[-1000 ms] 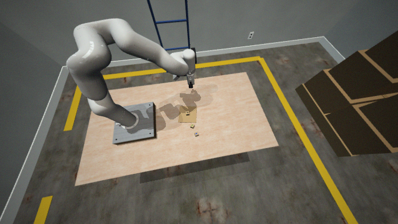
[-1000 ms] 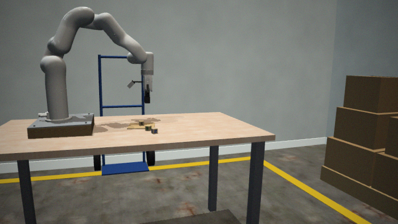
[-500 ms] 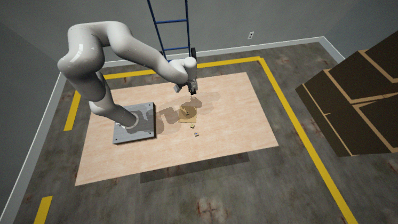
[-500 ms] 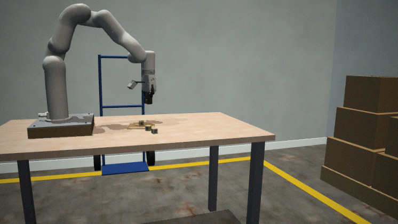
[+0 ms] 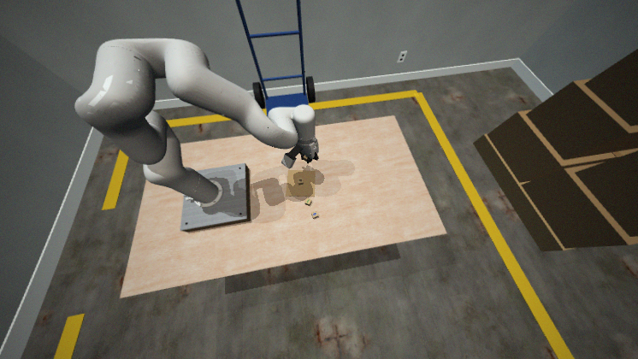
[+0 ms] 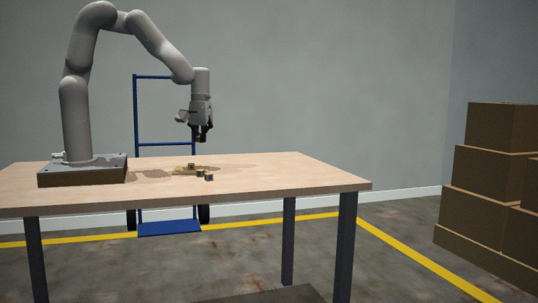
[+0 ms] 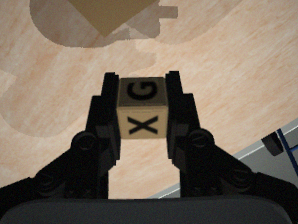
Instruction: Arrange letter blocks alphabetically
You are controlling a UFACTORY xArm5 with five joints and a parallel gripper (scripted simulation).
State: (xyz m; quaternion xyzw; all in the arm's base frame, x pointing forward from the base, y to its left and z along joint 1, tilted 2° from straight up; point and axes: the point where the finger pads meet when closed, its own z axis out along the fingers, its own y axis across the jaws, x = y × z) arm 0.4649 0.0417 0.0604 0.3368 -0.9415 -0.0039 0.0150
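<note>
Right now my hand is 5 cm past the tan mat, 6 cm to the left of it and 12 cm above it. The rest, counted from my hand: block: 1 cm below.
</note>
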